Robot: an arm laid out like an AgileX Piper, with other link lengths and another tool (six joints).
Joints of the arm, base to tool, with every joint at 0 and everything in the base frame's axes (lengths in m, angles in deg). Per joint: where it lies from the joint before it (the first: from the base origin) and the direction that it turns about. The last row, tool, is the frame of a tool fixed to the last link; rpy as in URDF.
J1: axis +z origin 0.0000 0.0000 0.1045
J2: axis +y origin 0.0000 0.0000 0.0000
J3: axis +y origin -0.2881 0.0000 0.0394
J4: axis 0.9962 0 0.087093 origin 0.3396 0.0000 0.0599
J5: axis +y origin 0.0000 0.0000 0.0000
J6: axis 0.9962 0 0.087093 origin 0.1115 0.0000 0.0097
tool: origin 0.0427 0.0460 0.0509 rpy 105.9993 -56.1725 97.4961
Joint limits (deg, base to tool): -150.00..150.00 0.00..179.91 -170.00..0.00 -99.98..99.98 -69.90..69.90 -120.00..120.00
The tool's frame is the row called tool.
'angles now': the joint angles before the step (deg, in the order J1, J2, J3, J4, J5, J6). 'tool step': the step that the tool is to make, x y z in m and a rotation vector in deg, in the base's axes. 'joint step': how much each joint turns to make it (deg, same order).
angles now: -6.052, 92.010, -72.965, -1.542, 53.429, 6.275
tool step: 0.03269, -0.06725, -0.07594, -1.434, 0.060, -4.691
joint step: -6.844, 11.273, -0.955, -0.991, -10.542, -1.599
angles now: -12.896, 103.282, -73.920, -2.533, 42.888, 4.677
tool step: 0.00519, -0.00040, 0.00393, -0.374, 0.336, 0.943
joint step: 0.000, 0.887, -1.999, 0.000, 1.324, -1.080
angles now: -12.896, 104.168, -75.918, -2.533, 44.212, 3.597
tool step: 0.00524, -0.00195, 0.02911, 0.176, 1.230, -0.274
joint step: 0.001, -0.110, -5.280, 0.000, 6.634, 0.000
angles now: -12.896, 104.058, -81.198, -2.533, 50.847, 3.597
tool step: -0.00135, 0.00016, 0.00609, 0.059, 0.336, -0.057
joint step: 0.000, -0.405, -0.608, 0.001, 1.355, -0.001
